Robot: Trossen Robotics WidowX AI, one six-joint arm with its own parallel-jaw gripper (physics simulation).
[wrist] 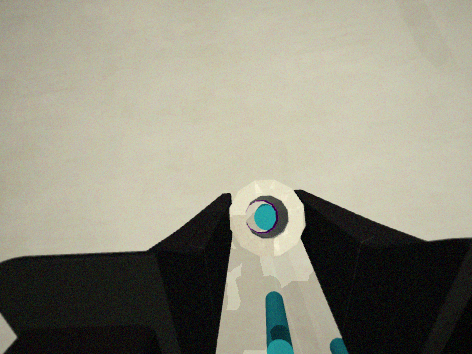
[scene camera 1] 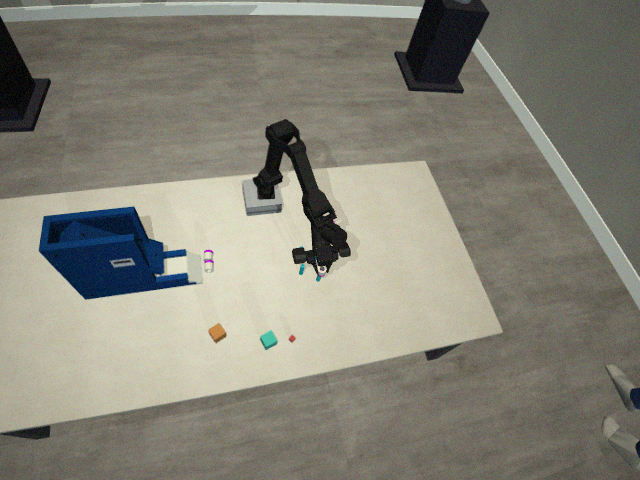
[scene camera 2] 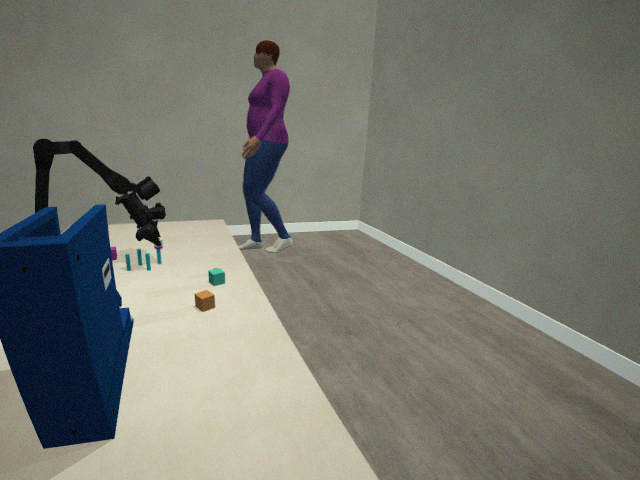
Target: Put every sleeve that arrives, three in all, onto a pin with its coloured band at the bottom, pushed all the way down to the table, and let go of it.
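Scene:
I see my gripper in scene camera 1 (322, 273). My gripper is visible in the wrist view and in scene camera 2 too, and on my gripper (wrist: 174, 290) and (scene camera 2: 155, 224) are the same spot.

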